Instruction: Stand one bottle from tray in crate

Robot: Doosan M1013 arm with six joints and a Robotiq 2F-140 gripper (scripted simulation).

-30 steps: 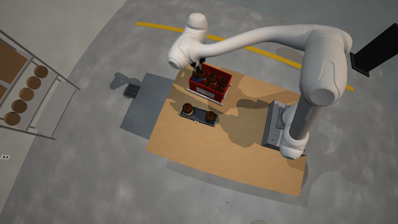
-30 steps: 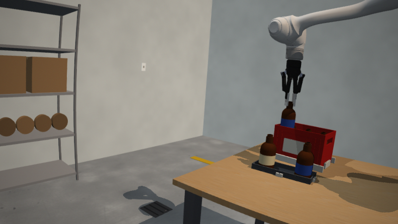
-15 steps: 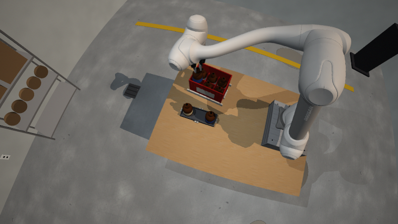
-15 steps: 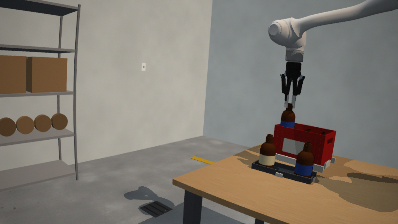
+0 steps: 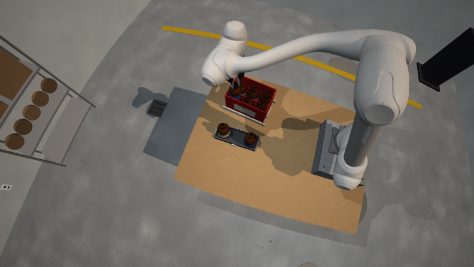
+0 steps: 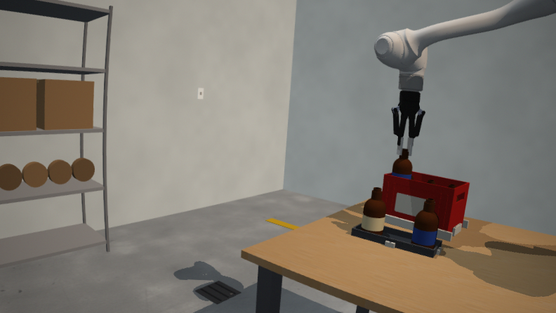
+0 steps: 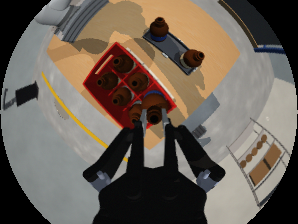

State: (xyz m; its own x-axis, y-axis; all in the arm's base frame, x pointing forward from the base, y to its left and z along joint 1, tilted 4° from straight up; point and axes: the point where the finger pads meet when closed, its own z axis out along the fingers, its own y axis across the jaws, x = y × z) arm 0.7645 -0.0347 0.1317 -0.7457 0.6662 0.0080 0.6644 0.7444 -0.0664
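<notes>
Now: hand 90 mm above the glass bottle. Also, from my hand: dark tray (100 mm behind, 220 mm to the left, 270 mm below); red crate (90 mm behind, 40 mm to the right, 200 mm below).
</notes>
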